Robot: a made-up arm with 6 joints.
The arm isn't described. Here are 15 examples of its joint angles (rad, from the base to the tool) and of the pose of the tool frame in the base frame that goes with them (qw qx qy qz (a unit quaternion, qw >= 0); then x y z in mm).
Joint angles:
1: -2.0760 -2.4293 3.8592 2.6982 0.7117 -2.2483
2: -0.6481 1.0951 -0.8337 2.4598 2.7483 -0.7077
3: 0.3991 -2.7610 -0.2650 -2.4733 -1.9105 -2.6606
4: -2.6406 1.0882 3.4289 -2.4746 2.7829 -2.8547
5: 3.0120 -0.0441 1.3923 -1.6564 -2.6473 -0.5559
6: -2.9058 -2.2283 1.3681 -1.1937 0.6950 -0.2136
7: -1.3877 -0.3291 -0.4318 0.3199 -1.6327 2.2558
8: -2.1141 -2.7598 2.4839 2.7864 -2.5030 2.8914
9: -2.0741 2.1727 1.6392 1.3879 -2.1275 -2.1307
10: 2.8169 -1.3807 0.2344 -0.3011 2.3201 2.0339
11: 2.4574 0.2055 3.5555 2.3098 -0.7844 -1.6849
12: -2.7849 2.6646 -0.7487 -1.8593 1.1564 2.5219
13: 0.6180 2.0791 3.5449 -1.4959 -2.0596 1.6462
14: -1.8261 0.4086 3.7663 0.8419 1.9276 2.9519
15: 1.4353 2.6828 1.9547 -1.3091 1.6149 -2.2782
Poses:
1: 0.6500 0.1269 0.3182 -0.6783 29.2 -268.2 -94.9
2: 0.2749 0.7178 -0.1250 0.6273 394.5 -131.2 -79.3
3: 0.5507 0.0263 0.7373 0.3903 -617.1 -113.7 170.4
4: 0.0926 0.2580 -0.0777 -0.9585 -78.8 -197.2 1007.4
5: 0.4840 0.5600 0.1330 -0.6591 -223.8 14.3 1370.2
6: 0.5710 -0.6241 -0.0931 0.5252 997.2 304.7 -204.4
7: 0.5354 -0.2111 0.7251 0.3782 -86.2 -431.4 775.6
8: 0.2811 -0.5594 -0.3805 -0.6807 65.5 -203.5 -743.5
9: 0.5091 0.0620 -0.0288 0.8580 -535.3 -907.4 -218.0
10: 0.7791 0.4943 0.3234 -0.2099 549.9 -11.8 946.5
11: 0.1486 0.9344 0.0660 -0.3170 262.9 -363.9 554.4
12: 0.2501 0.6582 0.5290 0.4737 264.6 46.4 70.9
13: 0.1776 -0.4692 -0.5106 0.6983 595.3 407.4 545.2
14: 0.5983 -0.6482 0.4705 -0.0218 -29.2 341.8 514.7
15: 0.0150 0.9936 0.0021 0.1119 121.8 564.3 -764.7
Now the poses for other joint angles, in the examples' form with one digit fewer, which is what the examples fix.
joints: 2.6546 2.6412 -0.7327 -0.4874 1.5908 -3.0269
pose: 0.794 0.245 0.555 0.035 322 1 -26
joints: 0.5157 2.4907 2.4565 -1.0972 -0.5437 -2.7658
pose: 0.277 -0.824 -0.398 0.295 840 386 -367
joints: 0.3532 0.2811 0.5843 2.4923 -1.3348 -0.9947
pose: 0.664 -0.396 -0.266 -0.576 595 365 1065
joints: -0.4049 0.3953 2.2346 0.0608 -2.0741 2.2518
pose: 0.447 -0.858 0.253 0.004 -22 -177 1332
